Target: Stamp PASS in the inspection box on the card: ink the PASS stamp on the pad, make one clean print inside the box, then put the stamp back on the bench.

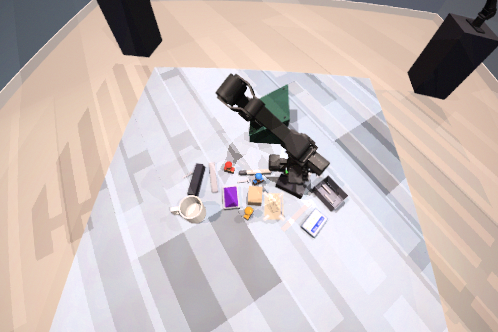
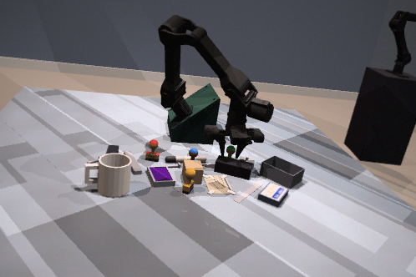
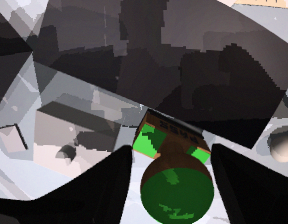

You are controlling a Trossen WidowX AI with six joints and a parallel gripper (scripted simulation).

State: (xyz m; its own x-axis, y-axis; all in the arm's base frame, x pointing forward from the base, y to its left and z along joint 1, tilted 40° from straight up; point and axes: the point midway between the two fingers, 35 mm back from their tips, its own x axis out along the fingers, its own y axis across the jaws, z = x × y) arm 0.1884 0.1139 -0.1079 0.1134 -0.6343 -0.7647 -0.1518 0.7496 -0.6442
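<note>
My gripper tip is now 5 cm short of the black block, 1 cm to the right of it and 1 cm above it. The rest, counted from my gripper tip: blue-knobbed stamp: 12 cm to the right, 5 cm ahead; then white card: 14 cm ahead, 4 cm to the right, 2 cm below; then green-knobbed stamp: right at my gripper tip.
</note>
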